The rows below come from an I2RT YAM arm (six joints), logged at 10 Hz.
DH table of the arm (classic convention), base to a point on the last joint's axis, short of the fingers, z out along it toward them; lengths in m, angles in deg. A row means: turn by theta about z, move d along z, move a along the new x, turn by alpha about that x. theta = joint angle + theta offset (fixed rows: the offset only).
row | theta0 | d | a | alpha
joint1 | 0 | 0.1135 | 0.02 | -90
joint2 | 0 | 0 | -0.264 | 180
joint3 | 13.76 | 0 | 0.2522 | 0
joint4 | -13.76 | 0 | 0.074 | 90
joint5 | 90 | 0 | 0 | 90
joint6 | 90 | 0.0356 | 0 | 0
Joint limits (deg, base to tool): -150..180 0..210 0..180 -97..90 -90..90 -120..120
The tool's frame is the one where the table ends.
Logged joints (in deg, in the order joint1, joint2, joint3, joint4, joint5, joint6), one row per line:
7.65 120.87 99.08 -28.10 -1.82 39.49
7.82 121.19 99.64 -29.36 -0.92 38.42
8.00 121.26 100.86 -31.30 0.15 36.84
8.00 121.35 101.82 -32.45 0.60 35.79
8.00 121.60 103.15 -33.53 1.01 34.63
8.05 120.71 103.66 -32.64 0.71 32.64
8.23 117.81 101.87 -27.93 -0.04 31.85
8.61 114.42 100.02 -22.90 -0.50 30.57
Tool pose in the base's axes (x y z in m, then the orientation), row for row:
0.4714 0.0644 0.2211 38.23 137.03 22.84
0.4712 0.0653 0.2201 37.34 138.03 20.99
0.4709 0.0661 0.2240 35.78 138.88 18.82
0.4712 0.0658 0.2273 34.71 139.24 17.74
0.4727 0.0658 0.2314 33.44 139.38 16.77
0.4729 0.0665 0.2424 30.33 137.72 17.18
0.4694 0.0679 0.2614 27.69 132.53 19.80
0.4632 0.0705 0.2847 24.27 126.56 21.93
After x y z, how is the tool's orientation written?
As a rotation vector, in degrees.
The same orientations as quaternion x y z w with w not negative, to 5 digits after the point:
0.25240 0.90471 0.15080 0.30831
0.24608 0.90966 0.13833 0.30467
0.23568 0.91481 0.12397 0.30366
0.22868 0.91737 0.11688 0.30409
0.22057 0.91936 0.11062 0.30642
0.20190 0.91679 0.11437 0.32505
0.18818 0.90064 0.13456 0.36787
0.16876 0.88002 0.15249 0.41693

